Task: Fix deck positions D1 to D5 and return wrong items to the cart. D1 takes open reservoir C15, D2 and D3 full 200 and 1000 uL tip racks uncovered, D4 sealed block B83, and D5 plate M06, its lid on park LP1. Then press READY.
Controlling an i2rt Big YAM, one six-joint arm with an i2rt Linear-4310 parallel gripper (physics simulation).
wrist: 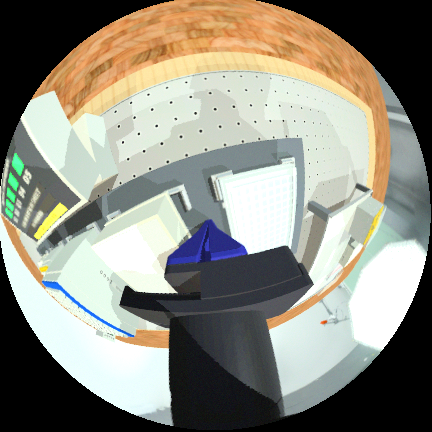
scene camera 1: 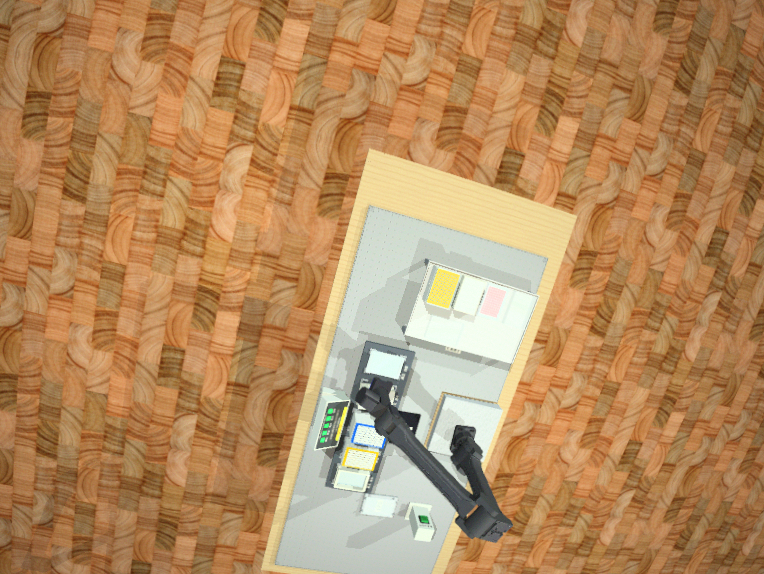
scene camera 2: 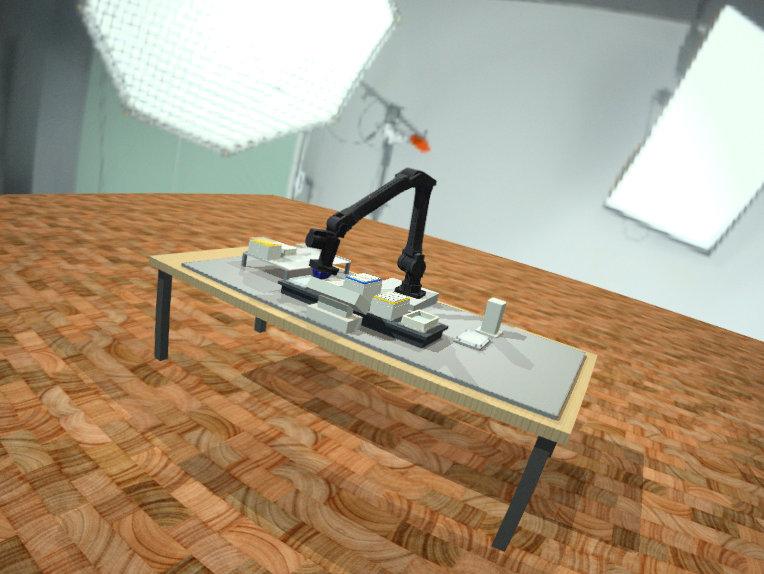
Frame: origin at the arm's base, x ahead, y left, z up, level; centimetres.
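Where they show: gripper, fingertip midpoint: (wrist: 209, 223) (scene camera 1: 375, 378); arm's base, origin of the base link: (scene camera 1: 462, 438) (scene camera 2: 410, 293).
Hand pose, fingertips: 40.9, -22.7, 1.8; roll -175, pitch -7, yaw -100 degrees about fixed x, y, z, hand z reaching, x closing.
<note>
Things, the pixels of their top centre, and the offset from my fingertips, as dx, dy, dz. "pt": a spot on its surface instead.
- cream block, middle of its top: (wrist: 156, 281) (scene camera 2: 334, 281) (scene camera 1: 376, 400) -1.1, +6.6, +4.7
- pale welled plate, middle of its top: (wrist: 268, 226) (scene camera 1: 385, 365) (scene camera 2: 307, 279) -2.4, -6.1, +1.4
- blue-rimmed tip rack, middle of its top: (wrist: 82, 317) (scene camera 2: 364, 277) (scene camera 1: 370, 436) -0.3, +18.5, +9.8
- yellow-rimmed tip rack, middle of its top: (scene camera 2: 392, 296) (scene camera 1: 360, 459) +0.8, +30.9, +6.5
- open reservoir, middle of its top: (scene camera 2: 421, 316) (scene camera 1: 351, 481) +1.9, +43.3, +3.1
- clear lid, middle of its top: (scene camera 2: 473, 337) (scene camera 1: 379, 507) -13.0, +60.0, -2.9
- green button, surface spot: (scene camera 1: 423, 519) pt -30.8, +58.7, +3.9
- yellow rack, middle of its top: (wrist: 377, 225) (scene camera 1: 444, 289) (scene camera 2: 266, 240) -15.8, -39.1, +8.3
- white box, middle of its top: (scene camera 1: 469, 296) (wrist: 357, 249) (scene camera 2: 281, 245) -26.5, -37.7, +5.5
- pink item, middle of its top: (scene camera 1: 493, 302) (wrist: 340, 266) -37.2, -36.4, +3.0
- display panel, surface spot: (scene camera 1: 332, 424) pt +13.6, +17.1, +6.8
My gripper (wrist: 209, 223) (scene camera 2: 320, 273) is shut with empty blue fingertips, low over the dark deck (wrist: 290, 145) (scene camera 2: 426, 338), between a cream block (wrist: 142, 245) and a pale welled plate (wrist: 260, 210) (scene camera 1: 385, 364) at the deck's far end. The arm hides most of the block in scene camera 1. Beside it stand a blue-rimmed tip rack (scene camera 1: 368, 435) (scene camera 2: 363, 279) marked 1000, a yellow-rimmed tip rack (scene camera 1: 360, 458) (scene camera 2: 390, 299) and an open reservoir (scene camera 1: 352, 479) (scene camera 2: 420, 320). A clear lid (scene camera 1: 378, 505) (scene camera 2: 473, 338) lies off the deck. A green button (scene camera 1: 423, 519) tops a white post.
The raised white cart (scene camera 1: 457, 336) (scene camera 2: 296, 264) holds a yellow rack (scene camera 1: 443, 288), a white box (scene camera 1: 469, 296) and a pink item (scene camera 1: 493, 301). A display panel (scene camera 1: 332, 424) (wrist: 30, 195) with green and yellow bars stands beside the deck. The arm's base sits on a grey block (scene camera 1: 460, 410).
</note>
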